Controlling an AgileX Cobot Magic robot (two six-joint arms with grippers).
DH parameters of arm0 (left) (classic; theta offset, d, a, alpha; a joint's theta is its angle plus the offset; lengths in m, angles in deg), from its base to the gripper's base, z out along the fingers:
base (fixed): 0 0 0 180
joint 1: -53.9 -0.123 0 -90
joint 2: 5.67 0 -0.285 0
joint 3: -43.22 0 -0.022 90
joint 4: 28.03 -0.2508 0 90
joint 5: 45.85 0 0.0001 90
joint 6: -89.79 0.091 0 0
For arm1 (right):
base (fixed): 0 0 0 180
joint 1: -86.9 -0.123 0 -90
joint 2: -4.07 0 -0.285 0
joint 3: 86.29 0 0.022 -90
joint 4: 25.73 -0.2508 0 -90
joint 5: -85.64 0 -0.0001 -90
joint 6: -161.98 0.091 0 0
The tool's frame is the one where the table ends.
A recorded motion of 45 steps. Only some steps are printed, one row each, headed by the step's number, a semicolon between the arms.
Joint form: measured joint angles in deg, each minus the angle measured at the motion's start. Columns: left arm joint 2, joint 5, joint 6, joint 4, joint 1, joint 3; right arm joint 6, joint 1, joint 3, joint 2, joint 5, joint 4.
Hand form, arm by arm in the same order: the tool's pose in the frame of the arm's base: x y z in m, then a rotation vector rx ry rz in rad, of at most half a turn. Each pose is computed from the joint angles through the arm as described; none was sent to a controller.
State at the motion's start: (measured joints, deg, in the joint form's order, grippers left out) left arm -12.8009 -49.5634 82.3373 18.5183 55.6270 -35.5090; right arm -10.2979 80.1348 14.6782 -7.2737 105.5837 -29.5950
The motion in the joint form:
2: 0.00 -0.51 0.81 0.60 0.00 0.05; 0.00 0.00 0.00 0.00 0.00 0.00
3: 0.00 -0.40 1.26 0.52 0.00 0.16; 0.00 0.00 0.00 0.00 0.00 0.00
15: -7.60 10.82 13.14 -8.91 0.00 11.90; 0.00 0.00 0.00 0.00 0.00 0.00
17: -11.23 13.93 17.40 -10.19 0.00 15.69; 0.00 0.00 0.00 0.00 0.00 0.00
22: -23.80 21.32 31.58 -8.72 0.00 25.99; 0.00 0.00 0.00 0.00 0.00 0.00
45: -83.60 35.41 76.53 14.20 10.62 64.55; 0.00 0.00 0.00 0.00 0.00 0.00
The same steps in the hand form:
2: 0.0560 0.0032 0.2098 -0.6945 1.3203 -0.7492; 0.0562 0.0088 0.1678 0.0619 1.9306 0.2338
3: 0.0560 0.0030 0.2103 -0.6867 1.3227 -0.7431; 0.0562 0.0088 0.1678 0.0619 1.9306 0.2338
15: 0.0596 -0.0087 0.2584 -0.3404 1.5070 -0.5226; 0.0562 0.0088 0.1678 0.0619 1.9306 0.2338
17: 0.0644 -0.0116 0.2725 -0.2501 1.5636 -0.4618; 0.0562 0.0088 0.1678 0.0619 1.9306 0.2338
22: 0.0904 -0.0197 0.3069 -0.0196 1.7152 -0.3421; 0.0562 0.0088 0.1678 0.0619 1.9306 0.2338
45: 0.3041 -0.1093 0.3222 0.7201 1.9679 -0.5032; 0.0562 0.0088 0.1678 0.0619 1.9306 0.2338

